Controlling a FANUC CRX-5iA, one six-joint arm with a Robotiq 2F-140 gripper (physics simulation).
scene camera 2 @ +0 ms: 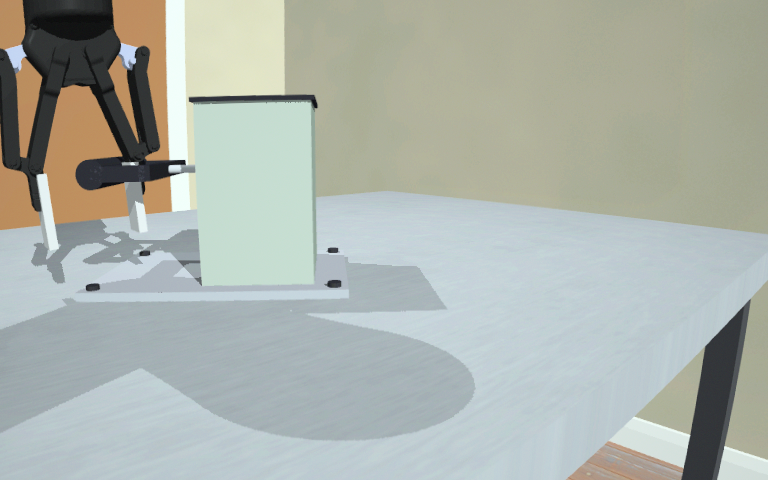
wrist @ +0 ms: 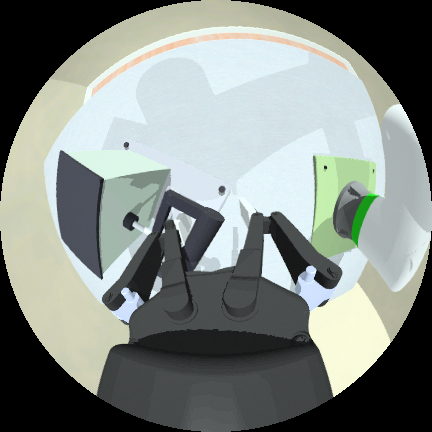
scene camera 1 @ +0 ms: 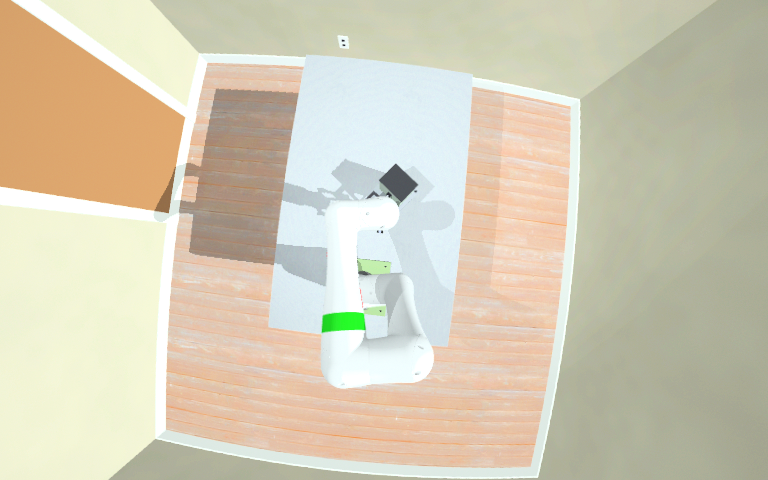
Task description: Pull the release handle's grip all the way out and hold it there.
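The release handle's dark grip bar sits on a dark open frame beside a pale green housing with a black top. A short stretch of pale rod shows between frame and housing. My gripper is part open and points down astride the grip bar. One finger passes down through the frame's opening, on the housing side. The other stands on the bar's outer side, with a gap. Both fingertips reach below the bar. In scene camera 1 the arm hides the gripper.
The housing stands on a pale base plate with black bolts, on the grey table. The arm's green mounting plate and white arm base are on the other side of the gripper.
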